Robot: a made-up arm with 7 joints.
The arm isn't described. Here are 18 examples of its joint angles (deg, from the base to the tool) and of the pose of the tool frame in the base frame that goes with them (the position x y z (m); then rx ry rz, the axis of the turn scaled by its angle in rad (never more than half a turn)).
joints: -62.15 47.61 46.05 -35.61 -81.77 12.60 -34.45
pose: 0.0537 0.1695 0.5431 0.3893 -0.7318 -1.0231
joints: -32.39 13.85 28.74 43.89 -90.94 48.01 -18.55
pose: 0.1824 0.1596 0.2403 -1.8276 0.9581 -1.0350
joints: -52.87 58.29 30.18 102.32 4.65 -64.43 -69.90
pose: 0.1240 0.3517 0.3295 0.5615 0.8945 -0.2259
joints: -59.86 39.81 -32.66 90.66 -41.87 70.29 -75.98
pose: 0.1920 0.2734 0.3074 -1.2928 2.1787 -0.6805
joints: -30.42 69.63 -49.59 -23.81 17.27 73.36 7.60
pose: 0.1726 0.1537 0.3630 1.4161 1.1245 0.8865
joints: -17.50 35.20 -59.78 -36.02 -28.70 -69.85 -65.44
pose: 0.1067 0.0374 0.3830 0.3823 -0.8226 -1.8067
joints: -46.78 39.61 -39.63 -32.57 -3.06 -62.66 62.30
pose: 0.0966 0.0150 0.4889 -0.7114 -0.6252 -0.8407
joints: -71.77 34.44 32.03 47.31 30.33 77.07 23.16
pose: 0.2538 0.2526 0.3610 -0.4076 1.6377 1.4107
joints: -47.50 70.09 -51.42 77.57 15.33 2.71 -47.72
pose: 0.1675 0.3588 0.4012 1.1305 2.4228 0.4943
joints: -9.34 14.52 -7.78 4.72 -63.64 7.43 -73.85
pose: 0.1404 0.1215 0.2553 -0.5586 0.5536 -1.6571
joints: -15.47 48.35 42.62 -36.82 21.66 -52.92 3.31
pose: 0.0712 0.1349 0.5032 1.1657 -0.9503 0.3244
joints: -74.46 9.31 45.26 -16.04 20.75 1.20 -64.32
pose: 0.1638 0.1805 0.4810 0.4834 -0.0834 -0.1078
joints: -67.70 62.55 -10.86 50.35 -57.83 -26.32 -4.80
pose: 0.2500 0.2770 0.5099 -0.2889 0.0595 0.1916
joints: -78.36 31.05 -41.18 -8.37 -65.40 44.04 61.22
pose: 0.2265 -0.0478 0.4607 0.1098 0.8646 0.0279
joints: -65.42 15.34 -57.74 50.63 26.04 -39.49 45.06
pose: 0.2865 -0.0462 0.3050 0.7142 -0.1479 -0.2970
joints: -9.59 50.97 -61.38 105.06 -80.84 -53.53 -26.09
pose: 0.0341 0.3683 0.2980 0.5232 1.4590 0.6412
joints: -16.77 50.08 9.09 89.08 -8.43 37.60 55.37
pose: -0.0353 0.3615 0.2300 0.3928 1.9105 2.4212
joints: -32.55 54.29 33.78 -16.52 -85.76 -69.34 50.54
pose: 0.0632 0.2449 0.5570 -1.6076 -1.0758 -0.2584
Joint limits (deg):
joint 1: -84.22..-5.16
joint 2: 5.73..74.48
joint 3: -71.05..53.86
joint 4: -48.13..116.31
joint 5: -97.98..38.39
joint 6: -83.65..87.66
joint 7: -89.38..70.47
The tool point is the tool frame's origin. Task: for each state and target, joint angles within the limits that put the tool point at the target. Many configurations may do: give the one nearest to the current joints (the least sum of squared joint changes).
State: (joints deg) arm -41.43 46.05 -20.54 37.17 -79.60 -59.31 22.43
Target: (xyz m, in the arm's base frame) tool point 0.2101 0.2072 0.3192
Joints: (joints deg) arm -22.55 40.24 -23.07 29.46 -76.37 -64.86 18.01
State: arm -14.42 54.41 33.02 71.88 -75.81 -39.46 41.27
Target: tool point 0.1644 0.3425 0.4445
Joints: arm -27.76 56.95 19.81 39.28 -67.67 -43.82 36.22
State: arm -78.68 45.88 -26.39 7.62 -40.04 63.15 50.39
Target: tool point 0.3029 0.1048 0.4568
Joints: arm -77.25 44.36 -27.62 15.69 -37.72 60.90 52.76
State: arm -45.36 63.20 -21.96 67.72 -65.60 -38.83 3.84
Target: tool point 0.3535 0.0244 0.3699
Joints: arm -75.19 11.56 -37.42 66.86 -64.34 -28.34 17.91
